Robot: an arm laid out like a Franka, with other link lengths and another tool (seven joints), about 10 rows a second.
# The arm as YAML. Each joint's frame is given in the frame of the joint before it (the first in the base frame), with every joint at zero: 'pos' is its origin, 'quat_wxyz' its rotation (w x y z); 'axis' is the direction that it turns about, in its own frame. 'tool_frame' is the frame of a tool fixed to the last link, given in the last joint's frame.
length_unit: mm
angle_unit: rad
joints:
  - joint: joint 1
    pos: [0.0, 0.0, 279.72]
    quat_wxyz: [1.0, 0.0, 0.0, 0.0]
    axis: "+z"
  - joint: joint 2
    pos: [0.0, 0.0, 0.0]
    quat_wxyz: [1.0, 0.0, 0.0, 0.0]
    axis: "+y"
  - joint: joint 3
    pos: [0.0, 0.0, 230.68]
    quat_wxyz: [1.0, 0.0, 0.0, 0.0]
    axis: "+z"
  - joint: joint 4
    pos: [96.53, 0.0, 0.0]
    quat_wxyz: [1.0, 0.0, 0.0, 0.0]
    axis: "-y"
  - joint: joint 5
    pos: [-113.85, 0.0, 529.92]
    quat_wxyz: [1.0, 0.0, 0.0, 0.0]
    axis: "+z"
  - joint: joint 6
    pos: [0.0, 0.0, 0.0]
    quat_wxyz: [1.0, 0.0, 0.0, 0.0]
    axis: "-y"
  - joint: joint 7
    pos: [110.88, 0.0, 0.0]
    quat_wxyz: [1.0, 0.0, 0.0, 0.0]
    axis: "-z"
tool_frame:
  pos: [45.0, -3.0, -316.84]
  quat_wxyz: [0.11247, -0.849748, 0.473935, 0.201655]
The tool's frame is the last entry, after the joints.
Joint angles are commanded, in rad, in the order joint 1, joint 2, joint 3, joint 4, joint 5, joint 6, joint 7. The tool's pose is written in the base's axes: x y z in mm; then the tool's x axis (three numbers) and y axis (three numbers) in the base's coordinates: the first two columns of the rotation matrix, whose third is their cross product. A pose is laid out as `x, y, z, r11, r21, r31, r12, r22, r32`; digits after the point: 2 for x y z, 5 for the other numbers.
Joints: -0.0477, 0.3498, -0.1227, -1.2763, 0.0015, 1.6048, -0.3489
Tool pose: 843.15, -127.62, 229.26, 0.59031, -0.67691, -0.43969, -0.73882, -0.67251, 0.04343
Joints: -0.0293, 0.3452, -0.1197, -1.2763, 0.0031, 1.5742, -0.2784
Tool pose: 836.54, -111.10, 228.73, 0.54519, -0.70359, -0.45578, -0.77064, -0.63463, 0.05787
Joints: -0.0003, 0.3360, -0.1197, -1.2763, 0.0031, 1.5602, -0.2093
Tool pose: 835.53, -89.46, 234.57, 0.51507, -0.72593, -0.45577, -0.79555, -0.60281, 0.06108
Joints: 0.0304, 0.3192, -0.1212, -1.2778, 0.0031, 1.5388, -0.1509
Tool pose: 831.27, -67.12, 244.70, 0.49127, -0.74151, -0.45698, -0.81290, -0.57874, 0.06520
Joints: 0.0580, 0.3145, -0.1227, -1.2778, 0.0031, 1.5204, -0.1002
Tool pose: 826.91, -47.37, 246.20, 0.46699, -0.75453, -0.46109, -0.82627, -0.55807, 0.07638
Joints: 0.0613, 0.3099, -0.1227, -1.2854, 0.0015, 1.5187, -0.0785
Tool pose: 824.89, -46.20, 244.75, 0.45094, -0.76419, -0.46116, -0.83621, -0.54238, 0.08112
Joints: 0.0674, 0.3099, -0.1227, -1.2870, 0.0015, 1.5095, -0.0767
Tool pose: 821.77, -41.16, 242.50, 0.44895, -0.76223, -0.46630, -0.83316, -0.54569, 0.08984
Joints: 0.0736, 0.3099, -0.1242, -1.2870, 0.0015, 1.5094, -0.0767
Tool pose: 821.93, -37.26, 242.53, 0.45255, -0.76030, -0.46599, -0.83054, -0.54961, 0.09014
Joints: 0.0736, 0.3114, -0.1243, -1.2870, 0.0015, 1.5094, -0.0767
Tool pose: 821.87, -37.34, 241.31, 0.45178, -0.76041, -0.46656, -0.83046, -0.54952, 0.09146
